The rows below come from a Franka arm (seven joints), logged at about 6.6 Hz.
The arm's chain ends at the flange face. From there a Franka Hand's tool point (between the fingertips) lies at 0.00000 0.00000 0.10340 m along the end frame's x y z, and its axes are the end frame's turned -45 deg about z.
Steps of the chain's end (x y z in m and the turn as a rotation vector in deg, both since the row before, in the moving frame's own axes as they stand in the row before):
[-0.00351, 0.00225, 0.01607, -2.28, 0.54, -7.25]
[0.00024, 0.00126, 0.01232, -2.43, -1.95, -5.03]
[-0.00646, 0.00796, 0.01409, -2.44, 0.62, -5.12]
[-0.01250, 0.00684, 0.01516, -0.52, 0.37, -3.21]
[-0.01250, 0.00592, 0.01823, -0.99, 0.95, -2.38]
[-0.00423, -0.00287, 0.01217, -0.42, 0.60, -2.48]
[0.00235, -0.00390, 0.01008, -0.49, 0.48, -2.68]
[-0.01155, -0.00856, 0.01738, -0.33, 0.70, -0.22]
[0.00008, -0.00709, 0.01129, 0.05, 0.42, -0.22]
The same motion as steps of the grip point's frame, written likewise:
[-0.00606, 0.00284, 0.01598, -1.99, -1.23, -7.25]
[-0.00627, 0.00192, 0.01217, -0.34, -3.10, -5.03]
[-0.01234, 0.00506, 0.01399, -2.16, -1.29, -5.12]
[-0.01383, -0.00286, 0.01515, -0.63, -0.11, -3.21]
[-0.01302, -0.00218, 0.01820, -1.37, -0.03, -2.38]
[-0.00070, -0.00372, 0.01216, -0.72, 0.13, -2.48]
[0.00444, 0.00014, 0.01007, -0.69, -0.01, -2.68]
[-0.00164, -0.01291, 0.01737, -0.73, 0.26, -0.22]
[0.00567, -0.00449, 0.01129, -0.26, 0.33, -0.22]

